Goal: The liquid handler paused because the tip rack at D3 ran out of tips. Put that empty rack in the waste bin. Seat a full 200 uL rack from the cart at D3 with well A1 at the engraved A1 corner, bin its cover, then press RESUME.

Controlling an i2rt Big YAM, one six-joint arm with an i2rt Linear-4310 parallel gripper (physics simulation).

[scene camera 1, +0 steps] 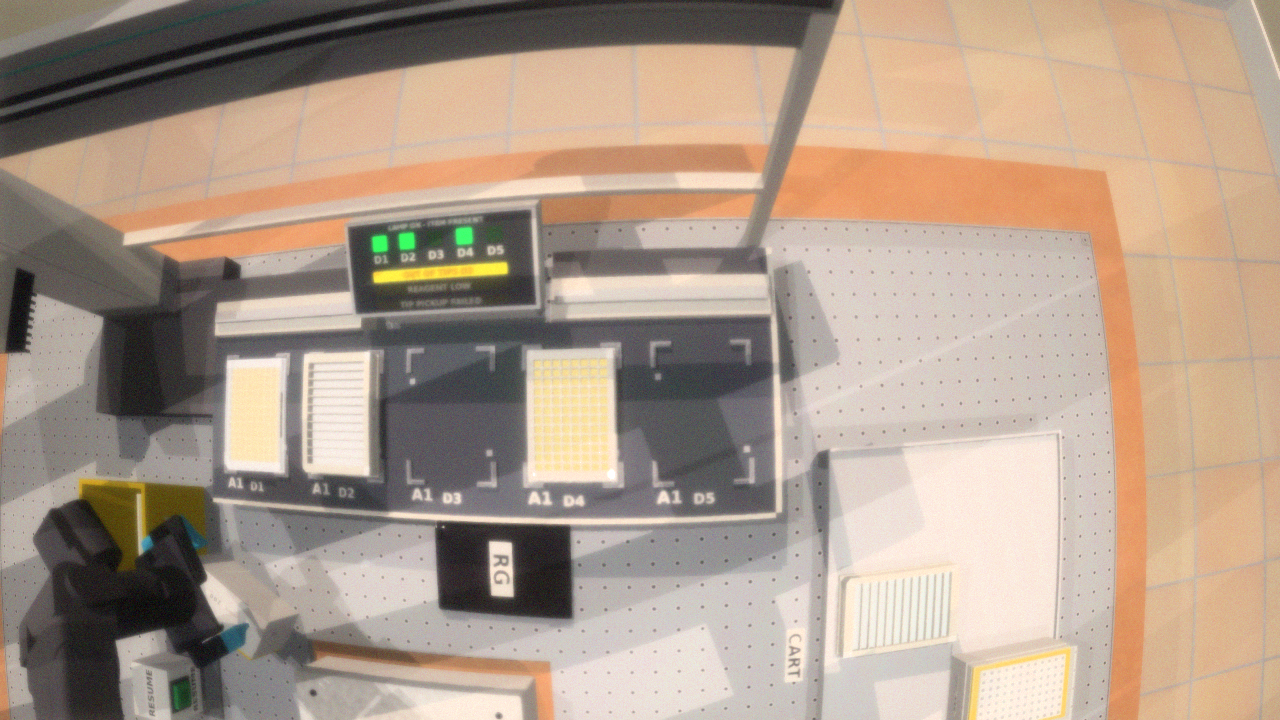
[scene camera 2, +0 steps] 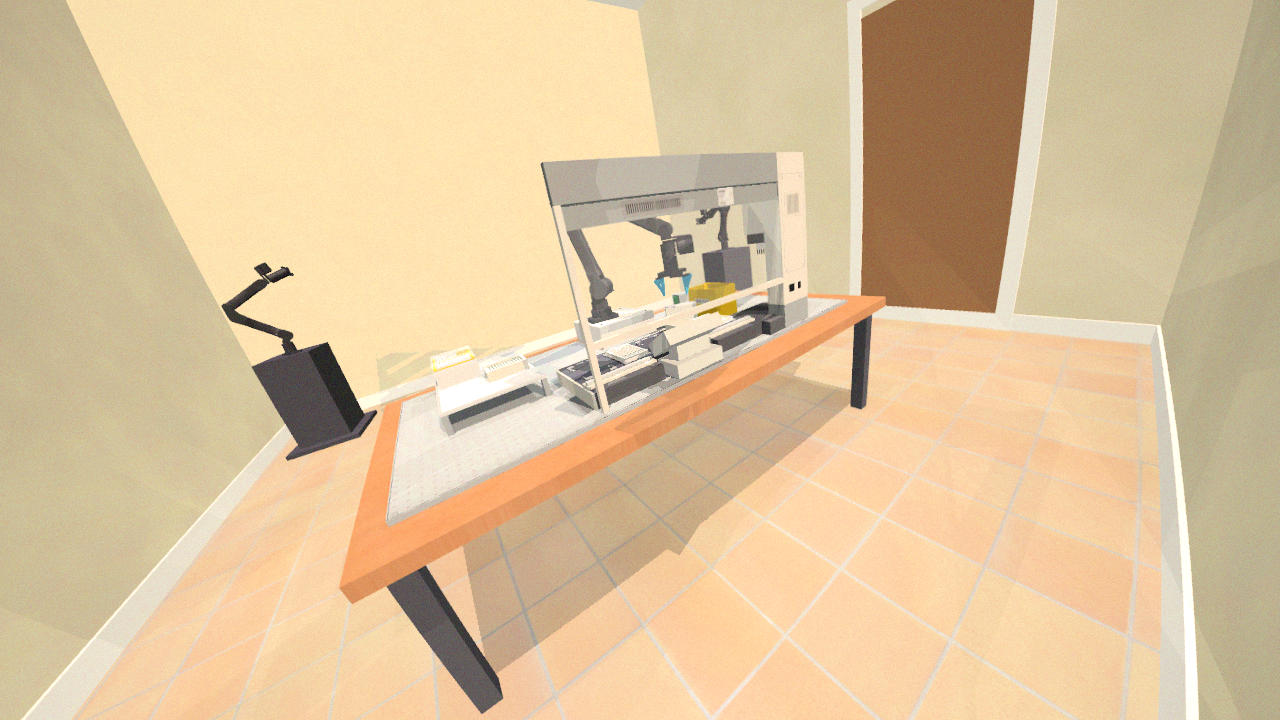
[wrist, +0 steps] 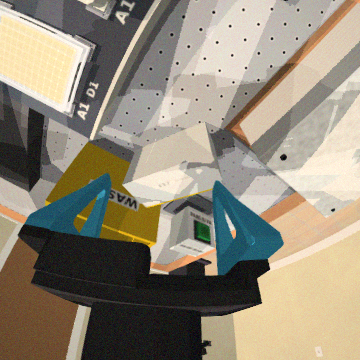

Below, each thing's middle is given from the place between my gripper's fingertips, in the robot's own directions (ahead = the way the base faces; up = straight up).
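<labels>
Counting from my hand, I find the black plate marked RG (scene camera 1: 515, 569) 280 mm to the right, 70 mm ahead and 130 mm below. The yellow WASTE bin (scene camera 1: 115, 502) is 180 mm to the left of my hand and 70 mm below it, while the RESUME button box (wrist: 191, 231) sits 130 mm to the left of my hand, 180 mm behind it and 80 mm below it.
</labels>
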